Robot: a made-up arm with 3 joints.
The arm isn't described. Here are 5 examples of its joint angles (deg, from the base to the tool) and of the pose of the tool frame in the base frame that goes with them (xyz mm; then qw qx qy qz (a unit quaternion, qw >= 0)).
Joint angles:
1: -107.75 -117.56 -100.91
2: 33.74 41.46 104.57
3: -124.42 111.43 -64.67
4: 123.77 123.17 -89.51
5: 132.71 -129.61 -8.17
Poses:
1: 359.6 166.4 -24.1 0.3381 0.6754 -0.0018 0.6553
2: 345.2 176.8 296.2 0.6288 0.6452 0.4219 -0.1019
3: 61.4 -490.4 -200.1 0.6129 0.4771 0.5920 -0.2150
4: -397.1 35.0 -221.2 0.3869 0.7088 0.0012 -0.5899
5: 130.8 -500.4 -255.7 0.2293 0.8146 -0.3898 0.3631
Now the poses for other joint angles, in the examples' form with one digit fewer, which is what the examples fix.
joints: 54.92 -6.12 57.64
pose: 2 72 595 0.764 0.449 0.180 0.426
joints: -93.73 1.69 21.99
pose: 141 -147 615 0.669 0.141 -0.129 -0.718
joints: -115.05 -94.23 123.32
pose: 106 336 92 0.718 0.028 -0.692 0.074
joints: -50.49 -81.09 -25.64
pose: -78 543 199 0.609 -0.423 -0.501 -0.446
